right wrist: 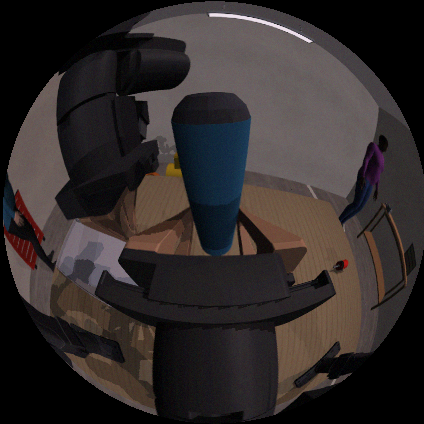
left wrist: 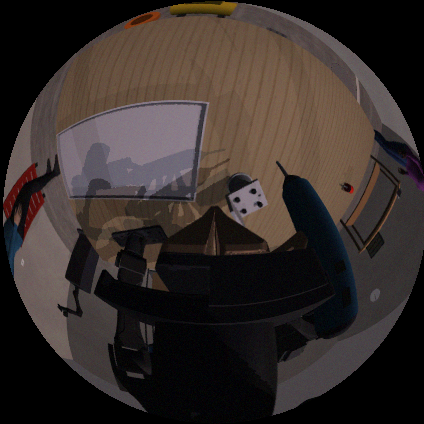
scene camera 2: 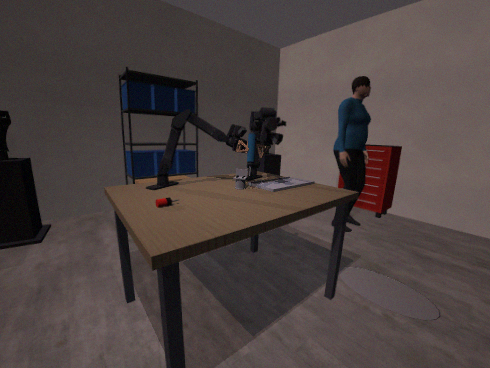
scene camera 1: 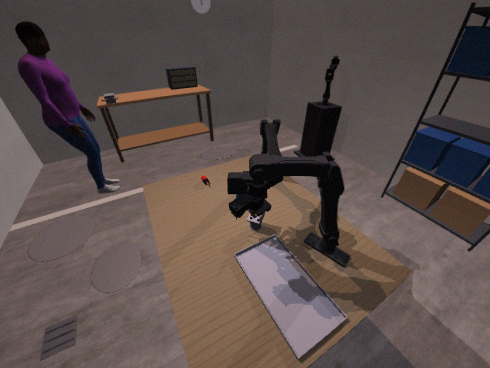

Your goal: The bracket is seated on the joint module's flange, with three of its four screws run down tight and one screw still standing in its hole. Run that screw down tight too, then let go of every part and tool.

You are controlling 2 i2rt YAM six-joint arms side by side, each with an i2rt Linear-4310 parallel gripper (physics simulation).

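Seen in the pictures: left gripper, between the fingertips: (right wrist: 135, 239) (left wrist: 214, 211) (scene camera 2: 260, 157) (scene camera 1: 255, 217); right gripper, between the fingertips: (right wrist: 214, 211) (left wrist: 318, 233) (scene camera 2: 251, 150); left arm's base, origin of its link: (right wrist: 93, 342) (left wrist: 137, 235) (scene camera 2: 252, 178) (scene camera 1: 326, 249); right arm's base, origin of its link: (scene camera 2: 163, 186).
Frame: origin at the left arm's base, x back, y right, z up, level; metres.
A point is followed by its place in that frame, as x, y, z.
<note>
The white bracket (scene camera 1: 254, 219) @(-0.135, 0.319, 0.066) (scene camera 2: 241, 175) @(-0.107, 0.299, 0.072) (left wrist: 247, 195) @(-0.130, 0.324, 0.066) sits on the dark, round joint module (scene camera 1: 255, 227) @(-0.139, 0.307, 0.022) (scene camera 2: 240, 184) @(-0.135, 0.348, 0.029) (left wrist: 239, 180) @(-0.146, 0.318, 0.031). Several dark screw heads show on its plate in the left wrist view; which one stands higher I cannot tell. My right gripper (scene camera 2: 243, 146) @(-0.199, 0.345, 0.229) (right wrist: 214, 211) @(-0.199, 0.345, 0.229) is shut on the blue screwdriver (scene camera 2: 251, 147) @(-0.208, 0.359, 0.245) (left wrist: 320, 240) @(-0.213, 0.330, 0.243) (right wrist: 215, 160) @(-0.173, 0.331, 0.295), holding it about upright. In the left wrist view its bit shows to the right of the bracket, seemingly apart from it. My left gripper (left wrist: 214, 211) @(-0.208, 0.254, 0.182) is shut and empty, its tips together above the table near the bracket.
A shallow grey-white tray (scene camera 1: 270, 280) @(-0.291, 0.093, 0.004) (scene camera 2: 295, 185) @(-0.369, 0.082, 0.013) (left wrist: 130, 125) @(-0.308, 0.124, 0.004) (right wrist: 75, 247) @(-0.304, -0.073, 0.004) lies beside the module. A red-handled tool (scene camera 1: 204, 179) @(-0.074, 0.803, 0.032) (scene camera 2: 163, 202) @(-0.076, 0.826, 0.022) (left wrist: 348, 188) @(-0.072, 0.789, 0.030) (right wrist: 342, 264) @(-0.062, 0.795, 0.033) lies on the table away from the arms. The two grippers are close together, with the screwdriver beside the left one.
</note>
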